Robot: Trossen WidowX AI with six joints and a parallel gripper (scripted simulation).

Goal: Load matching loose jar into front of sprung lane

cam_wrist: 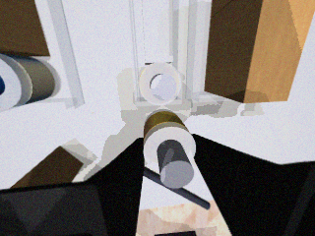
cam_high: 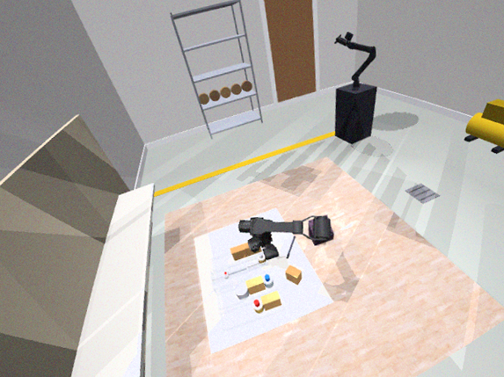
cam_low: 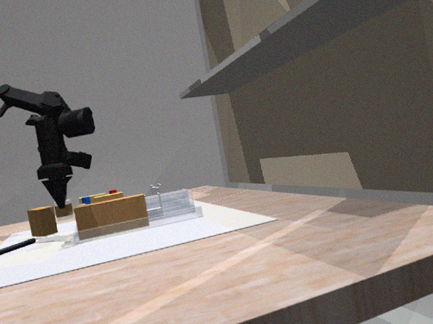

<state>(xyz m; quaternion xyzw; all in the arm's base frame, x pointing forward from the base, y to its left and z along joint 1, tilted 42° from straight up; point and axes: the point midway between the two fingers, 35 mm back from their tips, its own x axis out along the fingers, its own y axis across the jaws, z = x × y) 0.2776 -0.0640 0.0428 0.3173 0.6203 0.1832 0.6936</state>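
Now: the black rod 13 cm behind my gripper tip, 1 cm to the right of it and 7 cm below it. From my gripper tip the other things lie so: red part 23 cm ahead, 1 cm to the left; clear sprung lane 19 cm ahead, 5 cm below; tan box 5 cm behind, 15 cm to the left, 4 cm below.
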